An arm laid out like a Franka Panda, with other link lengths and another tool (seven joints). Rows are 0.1 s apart.
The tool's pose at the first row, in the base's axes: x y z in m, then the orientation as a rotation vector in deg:
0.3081 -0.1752 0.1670 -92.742 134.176 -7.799
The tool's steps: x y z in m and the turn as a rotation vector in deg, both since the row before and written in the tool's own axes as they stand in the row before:
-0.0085 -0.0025 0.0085 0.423 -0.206 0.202
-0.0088 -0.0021 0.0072 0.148 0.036 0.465
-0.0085 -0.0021 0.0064 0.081 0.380 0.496
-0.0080 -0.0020 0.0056 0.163 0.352 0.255
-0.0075 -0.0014 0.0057 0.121 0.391 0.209
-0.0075 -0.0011 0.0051 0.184 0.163 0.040
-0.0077 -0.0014 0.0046 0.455 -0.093 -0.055
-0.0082 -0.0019 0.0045 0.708 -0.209 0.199
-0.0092 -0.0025 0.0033 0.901 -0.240 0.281
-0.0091 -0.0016 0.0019 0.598 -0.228 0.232
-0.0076 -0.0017 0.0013 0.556 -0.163 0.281
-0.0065 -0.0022 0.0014 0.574 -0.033 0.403
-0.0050 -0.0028 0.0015 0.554 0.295 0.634
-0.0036 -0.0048 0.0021 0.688 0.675 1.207
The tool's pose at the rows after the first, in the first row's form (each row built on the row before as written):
0.3156 -0.1675 0.1611 -92.243 133.995 -8.069
0.3225 -0.1595 0.1564 -91.630 134.315 -8.168
0.3291 -0.1519 0.1524 -91.110 134.944 -8.470
0.3353 -0.1449 0.1490 -90.831 135.331 -8.896
0.3409 -0.1381 0.1453 -90.635 135.730 -9.316
0.3461 -0.1313 0.1420 -90.550 135.801 -9.656
0.3515 -0.1245 0.1393 -90.385 135.485 -10.117
0.3575 -0.1174 0.1369 -89.766 135.155 -10.717
0.3640 -0.1098 0.1361 -88.952 134.770 -11.491
0.3693 -0.1020 0.1364 -88.340 134.493 -11.934
0.3740 -0.0957 0.1371 -87.705 134.317 -12.369
0.3788 -0.0906 0.1377 -86.946 134.317 -12.898
0.3836 -0.0872 0.1381 -85.992 134.737 -13.612
0.3898 -0.0859 0.1384 -84.358 135.774 -14.641

